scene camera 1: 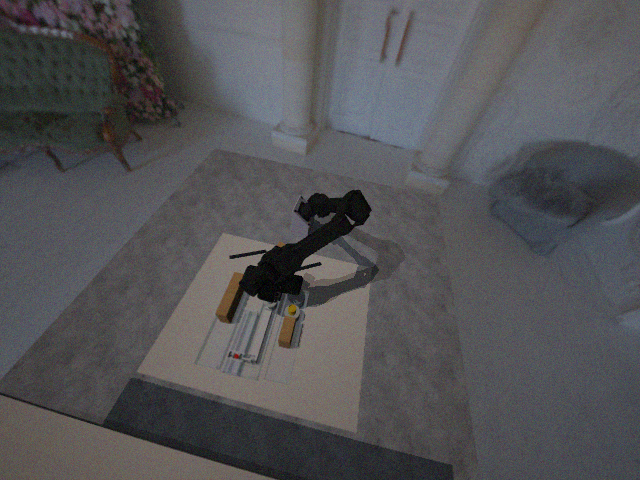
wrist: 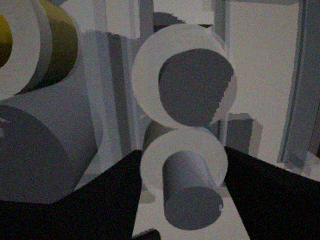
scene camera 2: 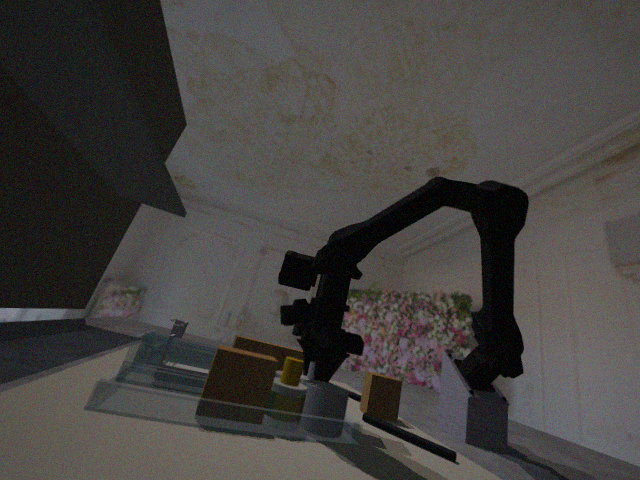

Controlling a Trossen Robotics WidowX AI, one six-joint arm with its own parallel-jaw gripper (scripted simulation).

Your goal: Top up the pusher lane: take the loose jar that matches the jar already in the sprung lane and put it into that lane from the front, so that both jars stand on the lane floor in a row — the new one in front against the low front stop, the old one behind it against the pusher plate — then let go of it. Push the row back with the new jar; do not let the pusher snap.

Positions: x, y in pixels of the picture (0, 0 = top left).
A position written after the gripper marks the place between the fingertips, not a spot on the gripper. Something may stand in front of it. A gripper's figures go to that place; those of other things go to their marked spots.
The gripper (scene camera 2: 311, 389) is 0.47 m from the lens. A clear lane (scene camera 2: 146, 349): 0.47 m from the lens.
